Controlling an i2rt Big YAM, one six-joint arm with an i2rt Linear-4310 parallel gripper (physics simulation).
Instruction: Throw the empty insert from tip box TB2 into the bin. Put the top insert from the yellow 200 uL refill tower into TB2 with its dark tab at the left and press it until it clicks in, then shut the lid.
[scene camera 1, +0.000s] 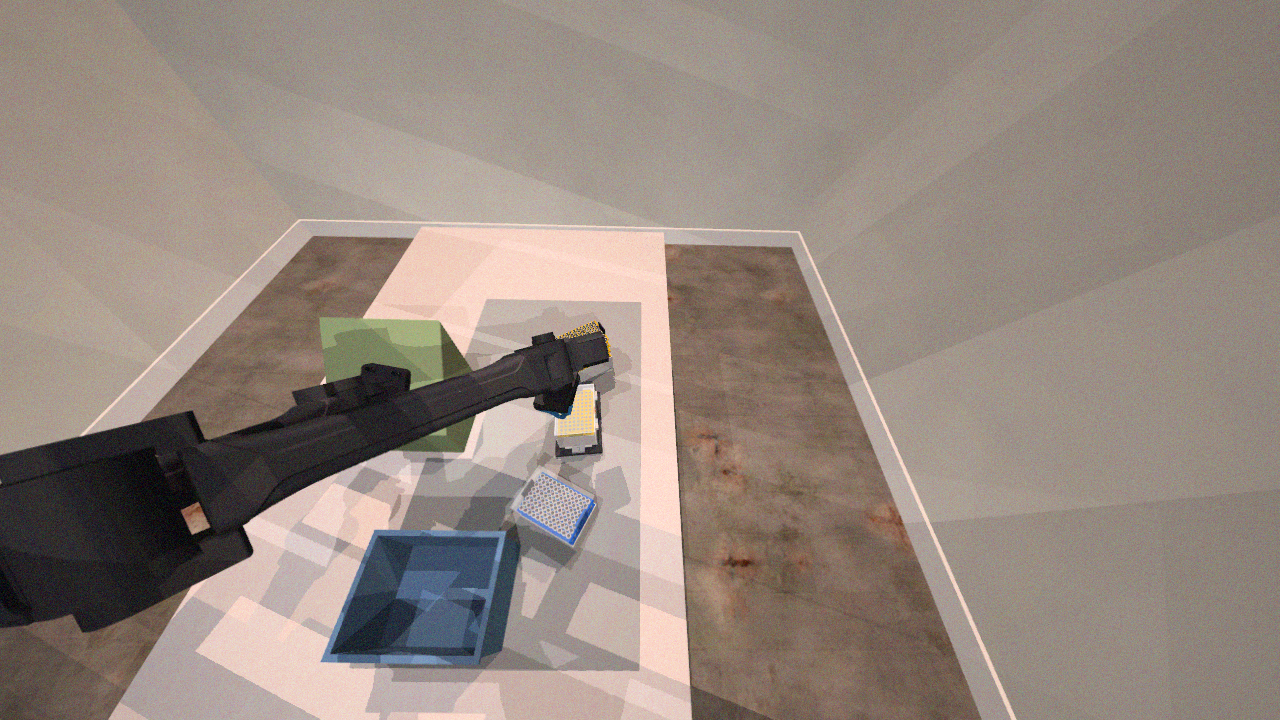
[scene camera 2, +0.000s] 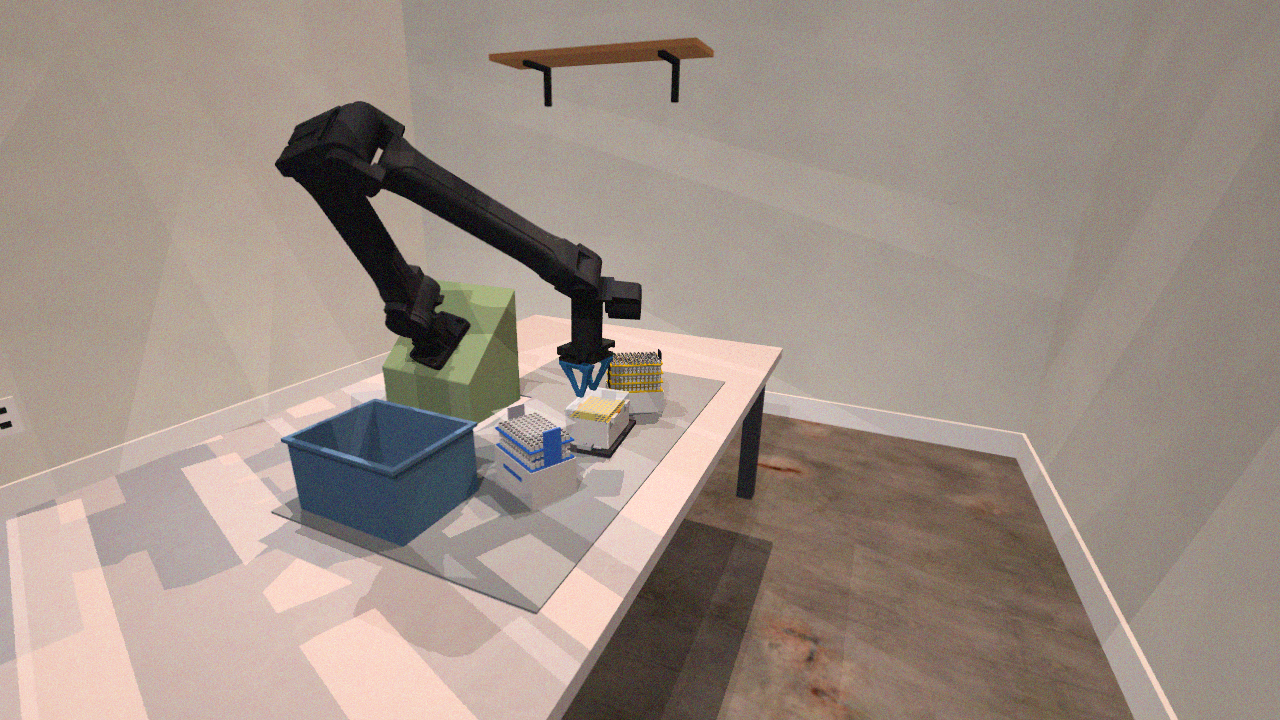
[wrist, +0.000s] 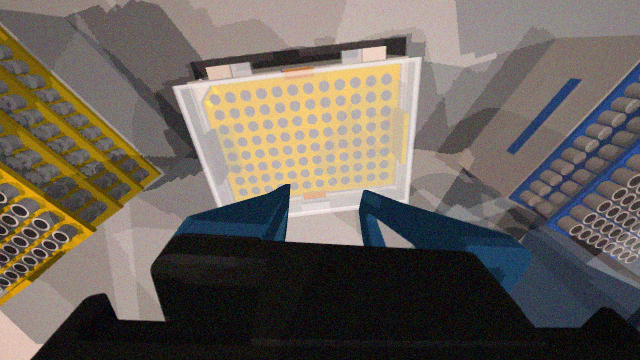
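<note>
The tip box TB2 is white and clear-walled. A yellow insert with holes and no visible tips lies in it. Whether a clear lid covers it I cannot tell. My gripper is partly open and empty. Its blue fingertips overlap TB2's near rim in the wrist view; contact is not clear. The yellow refill tower holds stacked inserts with tips; a dark tab shows at one end. The blue bin stands at the front.
A tower with blue inserts stands on the other side of TB2, near the bin. A black tray is under TB2. A green slanted block stands behind the arm base. A wall shelf hangs at the back.
</note>
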